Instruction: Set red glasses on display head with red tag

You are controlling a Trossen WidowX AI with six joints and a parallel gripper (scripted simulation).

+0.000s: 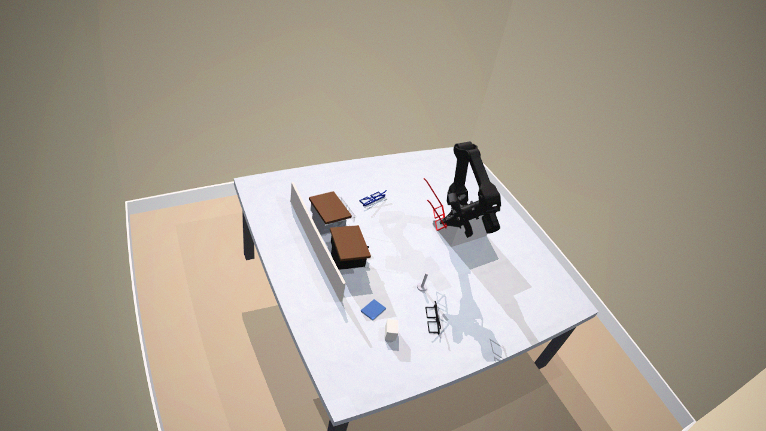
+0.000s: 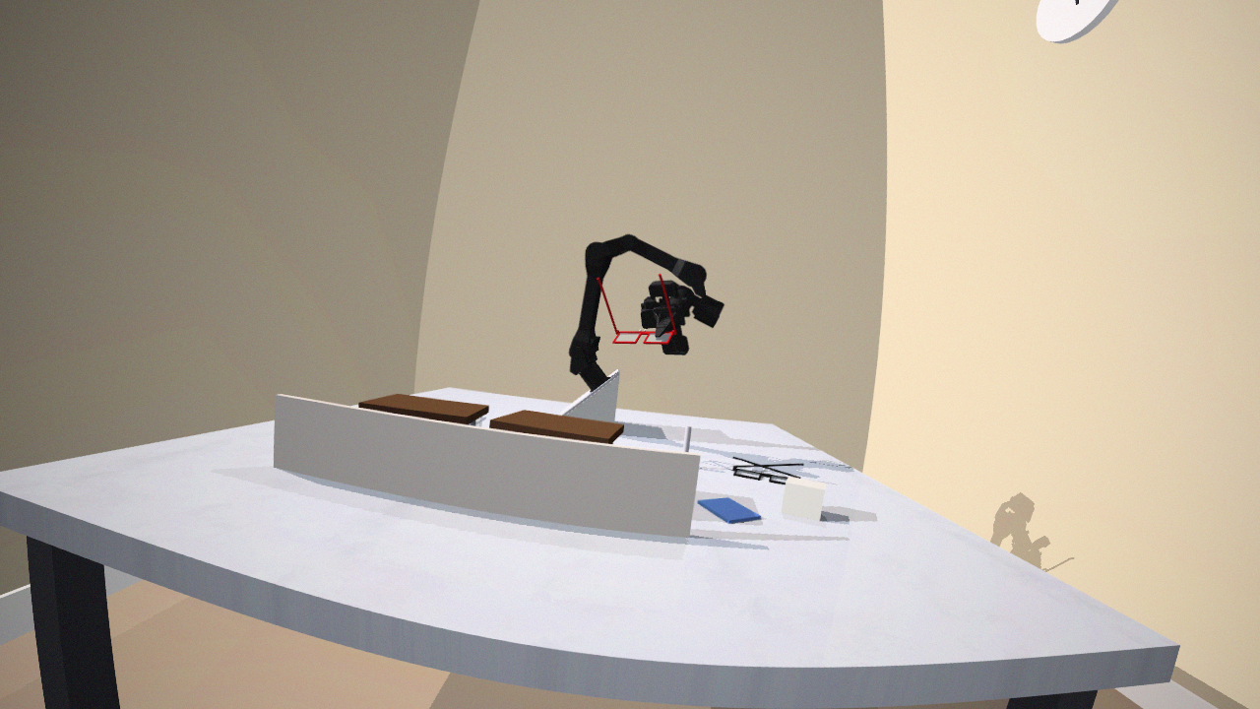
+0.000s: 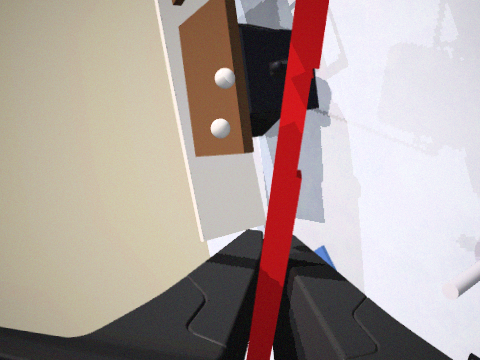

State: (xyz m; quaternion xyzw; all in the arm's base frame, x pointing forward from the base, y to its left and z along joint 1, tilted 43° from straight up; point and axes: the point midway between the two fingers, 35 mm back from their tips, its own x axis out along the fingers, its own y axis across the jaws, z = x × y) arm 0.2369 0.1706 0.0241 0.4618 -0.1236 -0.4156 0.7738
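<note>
Right now my gripper tip is 24 cm short of the dark head, 18 cm to the left of it and 20 cm above it. The rest, counted from my gripper tip: blue card (31 cm ahead, 8 cm to the left, 26 cm below); then white cube (32 cm ahead, 20 cm to the left, 23 cm below); then grey peg stand (7 cm ahead, 7 cm to the left, 24 cm below).
</note>
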